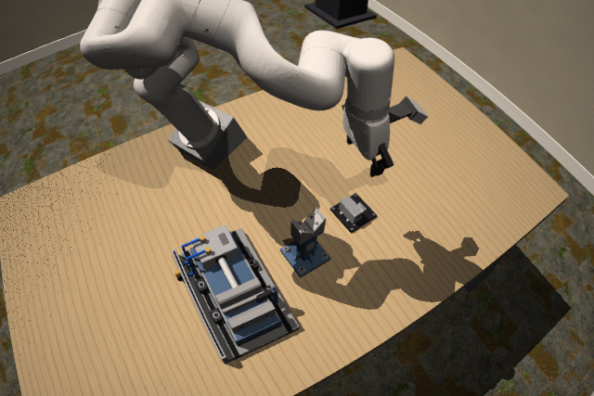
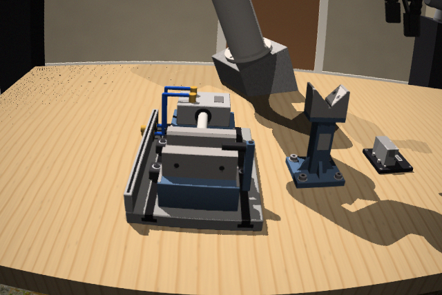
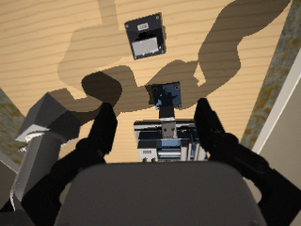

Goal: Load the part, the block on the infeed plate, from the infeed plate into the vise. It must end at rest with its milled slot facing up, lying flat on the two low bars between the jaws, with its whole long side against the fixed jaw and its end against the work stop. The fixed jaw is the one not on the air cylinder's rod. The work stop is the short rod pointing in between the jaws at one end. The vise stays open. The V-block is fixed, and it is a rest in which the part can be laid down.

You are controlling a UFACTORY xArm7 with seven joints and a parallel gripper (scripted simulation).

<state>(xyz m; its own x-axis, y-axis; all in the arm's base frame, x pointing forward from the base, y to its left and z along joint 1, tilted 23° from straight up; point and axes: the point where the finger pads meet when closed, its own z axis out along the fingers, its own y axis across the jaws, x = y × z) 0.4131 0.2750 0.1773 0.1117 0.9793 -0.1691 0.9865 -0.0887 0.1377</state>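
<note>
Now: hand 3 cm past the part, 4 cm to the right of it and 26 cm above it. Round my hand: blue base 14 cm to the right, 28 cm below; then blue stand 14 cm to the right, 23 cm below; then black infeed plate 3 cm behind, 5 cm to the left, 29 cm below.
</note>
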